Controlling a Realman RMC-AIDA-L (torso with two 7-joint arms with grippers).
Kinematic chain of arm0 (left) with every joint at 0, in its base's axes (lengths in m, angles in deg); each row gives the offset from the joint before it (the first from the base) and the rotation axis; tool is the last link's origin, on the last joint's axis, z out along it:
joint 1: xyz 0 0 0.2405 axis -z
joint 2: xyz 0 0 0 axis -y
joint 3: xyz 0 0 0.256 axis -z
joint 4: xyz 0 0 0 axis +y
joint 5: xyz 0 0 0.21 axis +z
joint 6: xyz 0 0 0 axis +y
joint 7: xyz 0 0 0.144 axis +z
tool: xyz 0 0 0
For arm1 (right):
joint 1: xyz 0 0 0.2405 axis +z
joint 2: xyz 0 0 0 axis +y
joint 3: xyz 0 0 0.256 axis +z
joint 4: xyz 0 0 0 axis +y
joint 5: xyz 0 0 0.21 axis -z
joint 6: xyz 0 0 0 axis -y
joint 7: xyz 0 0 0.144 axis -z
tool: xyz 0 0 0
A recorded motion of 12 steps. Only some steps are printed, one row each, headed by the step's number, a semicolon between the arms.
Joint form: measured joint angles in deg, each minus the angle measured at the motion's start. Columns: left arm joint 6, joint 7, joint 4, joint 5, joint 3, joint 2, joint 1; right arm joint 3, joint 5, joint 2, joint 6, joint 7, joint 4, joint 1.
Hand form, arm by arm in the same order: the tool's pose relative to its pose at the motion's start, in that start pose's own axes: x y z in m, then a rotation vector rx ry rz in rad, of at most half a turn. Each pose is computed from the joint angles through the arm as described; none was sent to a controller.
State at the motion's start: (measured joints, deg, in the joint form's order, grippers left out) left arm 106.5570 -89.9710 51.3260 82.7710 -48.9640 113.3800 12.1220; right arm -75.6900 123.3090 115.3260 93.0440 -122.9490 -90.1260 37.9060
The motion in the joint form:
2: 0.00 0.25 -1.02 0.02 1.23 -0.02 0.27; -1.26 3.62 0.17 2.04 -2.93 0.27 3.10
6: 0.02 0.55 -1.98 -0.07 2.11 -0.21 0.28; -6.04 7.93 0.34 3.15 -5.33 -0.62 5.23
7: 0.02 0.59 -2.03 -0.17 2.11 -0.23 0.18; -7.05 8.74 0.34 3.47 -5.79 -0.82 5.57
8: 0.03 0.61 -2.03 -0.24 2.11 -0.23 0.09; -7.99 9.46 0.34 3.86 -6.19 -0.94 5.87
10: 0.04 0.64 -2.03 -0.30 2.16 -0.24 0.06; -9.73 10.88 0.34 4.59 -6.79 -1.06 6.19
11: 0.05 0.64 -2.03 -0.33 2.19 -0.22 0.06; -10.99 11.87 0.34 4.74 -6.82 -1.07 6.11
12: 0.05 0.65 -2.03 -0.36 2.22 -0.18 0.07; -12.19 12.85 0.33 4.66 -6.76 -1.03 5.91
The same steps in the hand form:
2: 0.0003 -0.0021 -0.0026 0.0153 0.0170 -0.0036; -0.0088 -0.0003 0.0052 -0.0100 0.0710 -0.0057
6: -0.0002 -0.0035 -0.0063 0.0299 0.0297 -0.0078; -0.0164 0.0072 0.0169 -0.0192 0.1705 -0.0571
7: -0.0004 -0.0034 -0.0069 0.0315 0.0313 -0.0083; -0.0172 0.0091 0.0190 -0.0216 0.1916 -0.0675
8: -0.0006 -0.0032 -0.0073 0.0326 0.0324 -0.0085; -0.0176 0.0110 0.0209 -0.0256 0.2124 -0.0765
10: -0.0004 -0.0031 -0.0076 0.0336 0.0337 -0.0077; -0.0162 0.0144 0.0245 -0.0329 0.2534 -0.0902
11: -0.0004 -0.0031 -0.0076 0.0337 0.0348 -0.0076; -0.0138 0.0165 0.0273 -0.0354 0.2795 -0.1017
12: -0.0003 -0.0031 -0.0075 0.0337 0.0361 -0.0073; -0.0108 0.0181 0.0300 -0.0354 0.3030 -0.1120

